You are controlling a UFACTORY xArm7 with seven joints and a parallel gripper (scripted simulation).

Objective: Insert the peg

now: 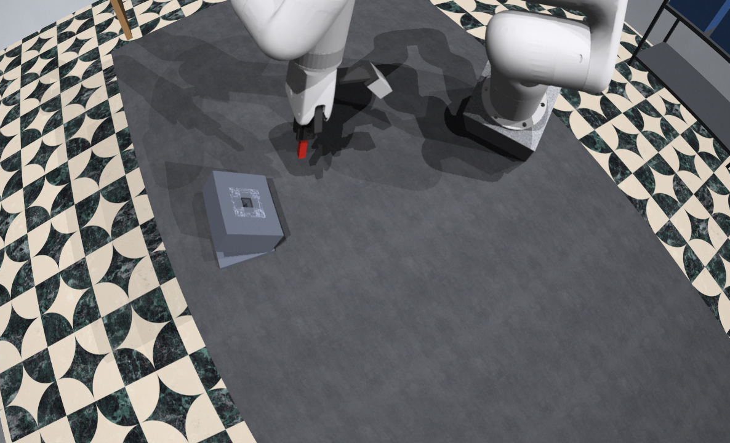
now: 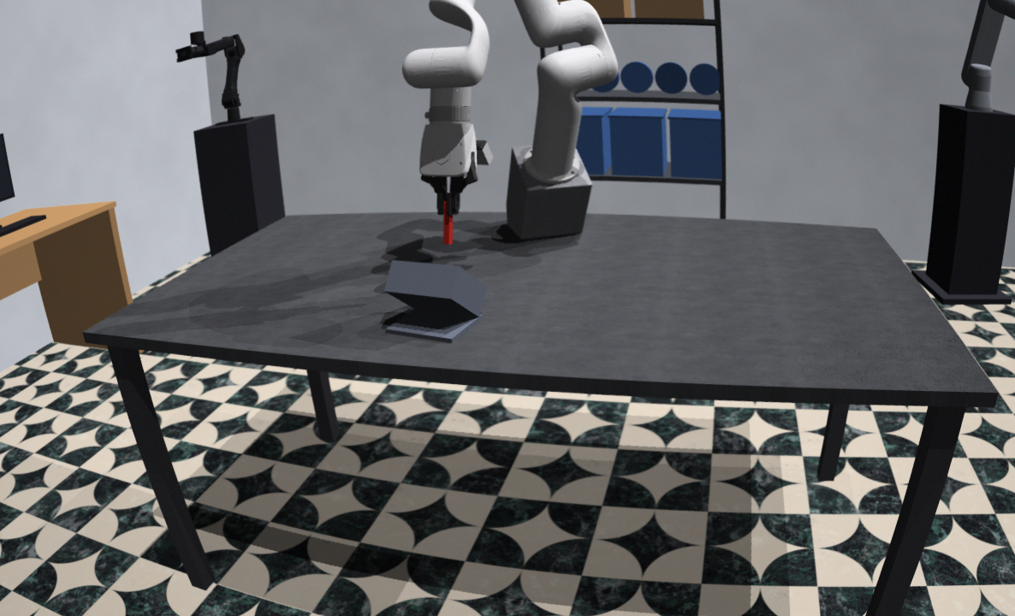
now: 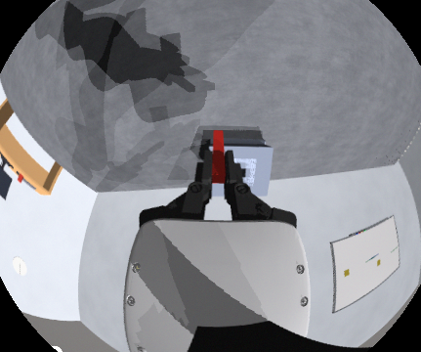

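Right now the flat plate is 170 mm ahead of my hand and 170 mm below it. The rest, counted from my hand: red peg: 10 mm ahead, 30 mm below.
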